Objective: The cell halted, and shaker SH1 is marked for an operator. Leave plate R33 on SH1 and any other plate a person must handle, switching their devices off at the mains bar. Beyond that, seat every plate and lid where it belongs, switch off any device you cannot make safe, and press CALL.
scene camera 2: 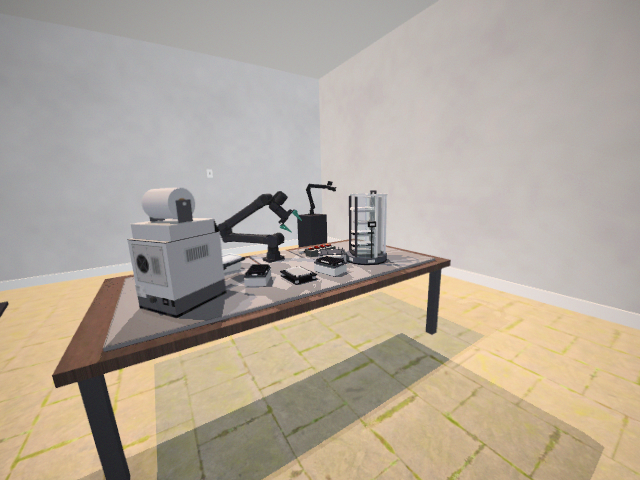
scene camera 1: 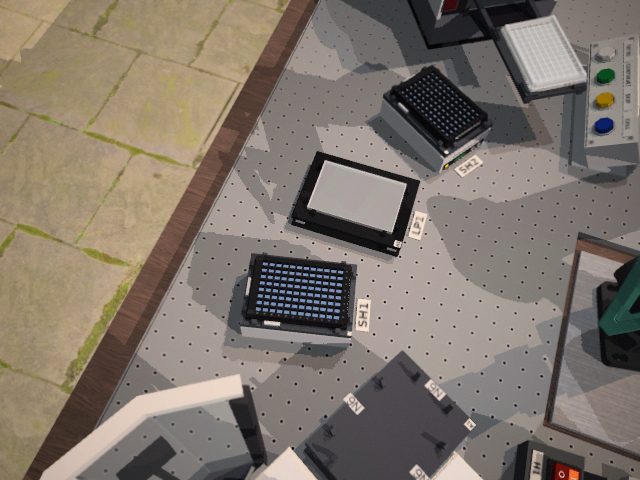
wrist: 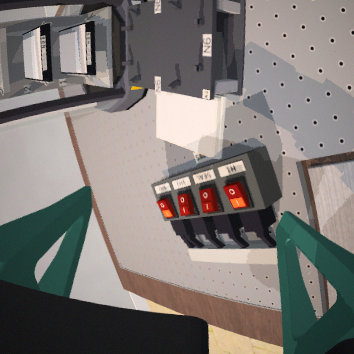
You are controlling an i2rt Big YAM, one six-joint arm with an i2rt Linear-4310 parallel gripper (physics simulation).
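Places are measured from the arm's base along level axes (x ahead, y left, z up), in millimetres.
Where they show: gripper, fingertip midpoint: (scene camera 2: pixel 296 226) (scene camera 1: pixel 610 324) (wrist: pixel 188 209); arm's base, origin of the base link: (scene camera 2: pixel 273 259).
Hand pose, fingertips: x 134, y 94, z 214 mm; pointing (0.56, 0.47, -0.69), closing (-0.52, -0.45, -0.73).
Things, the pixels of their top centre, and the offset from my fingertips. "*": a spot on its surface instead.
- mains bar, surface spot: (wrist: pixel 267 175) * 12 mm back, 94 mm left, 194 mm down
- SH2 rocker, surface spot: (wrist: pixel 165 208) * 0 mm ahead, 270 mm left, 161 mm down
- H1 rocker, surface spot: (wrist: pixel 236 195) * 18 mm back, 121 mm left, 160 mm down
- SH1 rocker, surface spot: (wrist: pixel 185 204) * 6 mm back, 219 mm left, 161 mm down
- SEAL rocker, surface spot: (wrist: pixel 208 200) * 12 mm back, 170 mm left, 161 mm down
- black plate with blue wells, middle of its top: (scene camera 1: pixel 300 289) (scene camera 2: pixel 330 259) 322 mm ahead, 40 mm right, 141 mm down
- shaker SH1, surface spot: (scene camera 1: pixel 294 334) * 320 mm ahead, 10 mm left, 175 mm down
- black plate, middle of its top: (scene camera 1: pixel 440 101) (scene camera 2: pixel 257 267) 167 mm ahead, 380 mm right, 141 mm down
- shaker SH2, surface spot: (scene camera 1: pixel 408 136) * 203 mm ahead, 346 mm right, 192 mm down
- pale rectangular piece, middle of its top: (scene camera 1: pixel 357 194) (scene camera 2: pixel 298 270) 268 mm ahead, 213 mm right, 174 mm down
- LP1, surface spot: (scene camera 1: pixel 343 236) * 278 mm ahead, 159 mm right, 206 mm down
- blue CALL button, surface spot: (scene camera 1: pixel 603 125) * 78 mm back, 382 mm right, 141 mm down
- dark N6 nest, middle of its top: (scene camera 1: pixel 393 431) (wrist: pixel 151 44) (scene camera 2: pixel 331 249) 187 mm ahead, 115 mm left, 135 mm down
- clear carousel, middle of its top: (scene camera 2: pixel 366 190) 318 mm ahead, 279 mm left, 207 mm up
- whitish plate, middle of its top: (scene camera 1: pixel 545 47) (scene camera 2: pixel 226 256) 26 mm ahead, 469 mm right, 91 mm down
- boxy machine, middle of its top: (scene camera 2: pixel 169 188) 132 mm ahead, 709 mm right, 245 mm up
My gripper (scene camera 2: pixel 290 221) (wrist: pixel 188 209) is open and empty, above the mains bar (wrist: pixel 267 175); part of a finger shows at scene camera 1's right edge. The SH2 rocker (wrist: pixel 165 208) and H1 rocker (wrist: pixel 236 195) glow orange; the SH1 rocker (wrist: pixel 185 204) and SEAL rocker (wrist: pixel 208 200) are unlit. A black plate with blue wells (scene camera 1: pixel 299 289) sits on shaker SH1 (scene camera 1: pixel 294 334). Another black plate (scene camera 1: pixel 439 103) is on shaker SH2 (scene camera 1: pixel 408 136), which shows a small amber light. A pale rectangular piece (scene camera 1: pixel 356 196) lies on LP1 (scene camera 1: pixel 343 236). The blue CALL button (scene camera 1: pixel 603 125) is on the panel.
The dark N6 nest (scene camera 1: pixel 392 418) (wrist: pixel 175 45) stands beside the clear carousel (scene camera 2: pixel 381 227), where two white pieces show in the wrist view. A whitish plate (scene camera 1: pixel 542 54) rests on a dark holder at the top right. The boxy machine (scene camera 2: pixel 180 268) with a roll stands at the table's near-left end.
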